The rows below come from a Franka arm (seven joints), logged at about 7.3 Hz.
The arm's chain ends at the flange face. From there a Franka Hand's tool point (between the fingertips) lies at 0.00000 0.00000 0.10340 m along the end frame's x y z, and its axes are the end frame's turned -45 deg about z.
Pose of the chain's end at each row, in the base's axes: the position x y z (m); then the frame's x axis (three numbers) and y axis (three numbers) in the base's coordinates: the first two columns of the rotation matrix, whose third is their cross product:
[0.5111, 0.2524, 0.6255, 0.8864, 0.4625, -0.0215, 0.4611, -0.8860, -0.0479]
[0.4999, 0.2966, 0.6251, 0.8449, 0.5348, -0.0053, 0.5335, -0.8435, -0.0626]
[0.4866, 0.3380, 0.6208, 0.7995, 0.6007, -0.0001, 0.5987, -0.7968, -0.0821]
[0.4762, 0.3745, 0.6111, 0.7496, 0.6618, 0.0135, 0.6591, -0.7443, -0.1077]
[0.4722, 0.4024, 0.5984, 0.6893, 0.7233, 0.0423, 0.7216, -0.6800, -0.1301]
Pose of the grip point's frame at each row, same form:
[0.5068, 0.2558, 0.5222, 0.3007, 0.9535, 0.0187, 0.9528, -0.2995, -0.0491]
[0.4960, 0.3018, 0.5219, 0.2202, 0.9746, 0.0405, 0.9747, -0.2183, -0.0480]
[0.4815, 0.3448, 0.5177, 0.1420, 0.9882, 0.0580, 0.9887, -0.1387, -0.0581]
[0.4699, 0.3838, 0.5083, 0.0640, 0.9943, 0.0857, 0.9961, -0.0583, -0.0666]
[0.4654, 0.4148, 0.4960, -0.0228, 0.9923, 0.1219, 0.9977, 0.0306, -0.0621]

